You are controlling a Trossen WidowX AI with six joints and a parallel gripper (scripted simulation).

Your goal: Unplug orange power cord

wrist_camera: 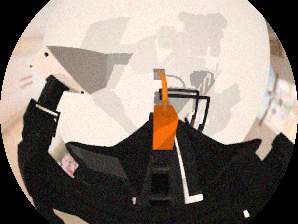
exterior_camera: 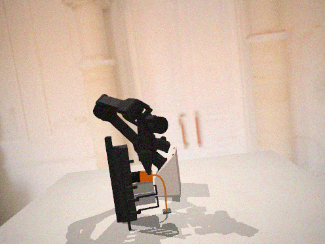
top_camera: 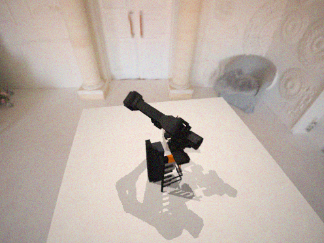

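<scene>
Now: the orange plug 3 cm to the right of my gripper tip.
</scene>
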